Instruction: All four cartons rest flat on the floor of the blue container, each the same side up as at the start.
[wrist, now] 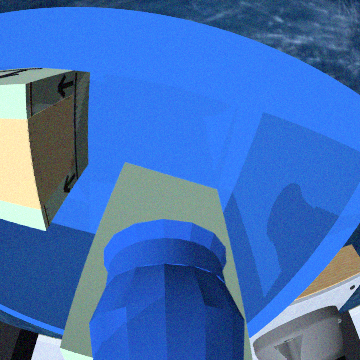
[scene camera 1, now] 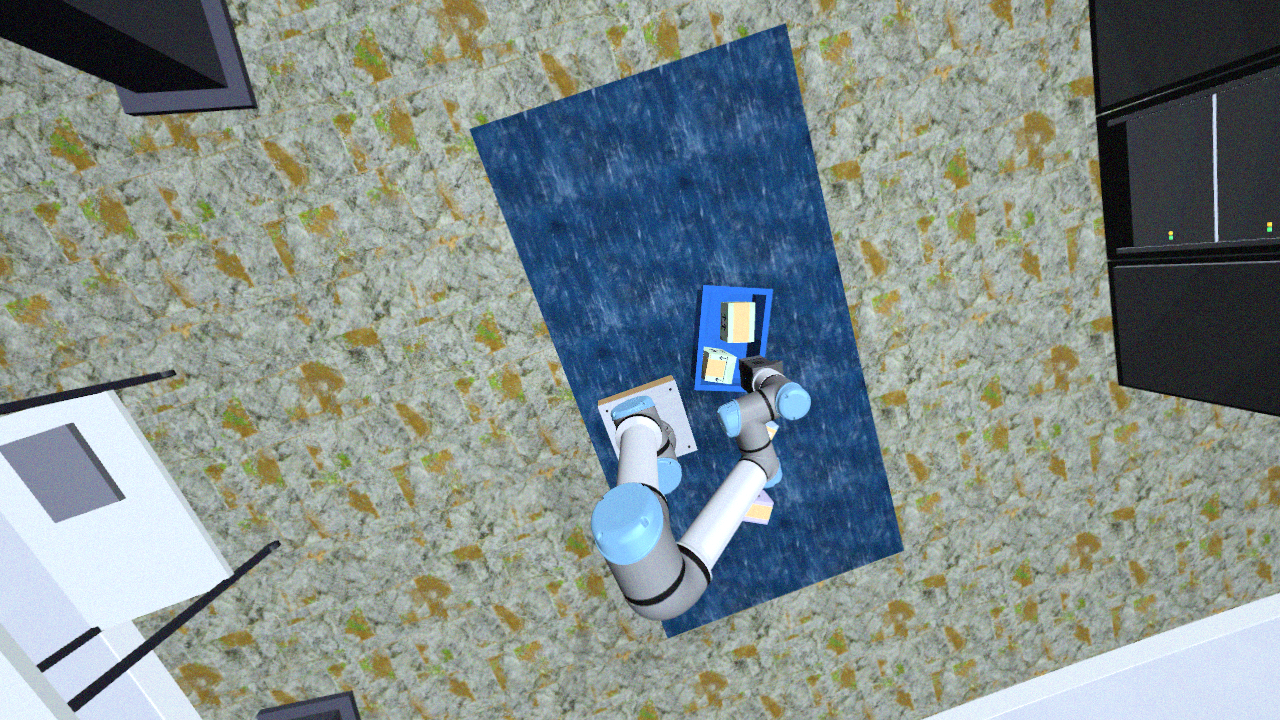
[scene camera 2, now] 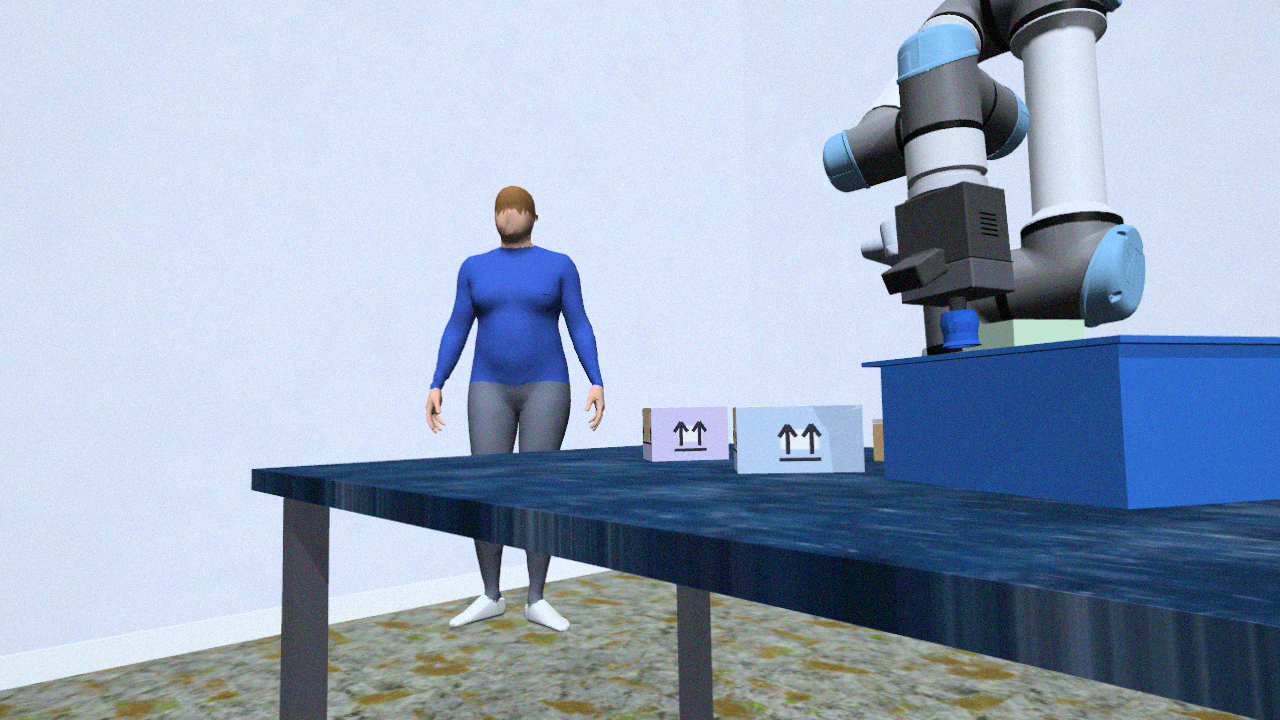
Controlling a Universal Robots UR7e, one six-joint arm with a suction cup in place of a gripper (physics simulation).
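Observation:
The blue container holds two pale-green cartons. One carton lies toward the far end, tan-striped face up, arrows on its side. The other carton is at the end nearer the robot base and rises above the rim; its plain face is toward my cup. Its exact tilt is unclear. My suction cup is off, holds nothing and hangs beside this carton at rim height. A pale-blue carton and a lilac carton stand upright on the table.
The dark-blue table bears everything. The arm's base stands on a grey plate left of the container in scene camera 1. The forearm passes over the pale-blue carton. A person in a blue shirt stands behind the table.

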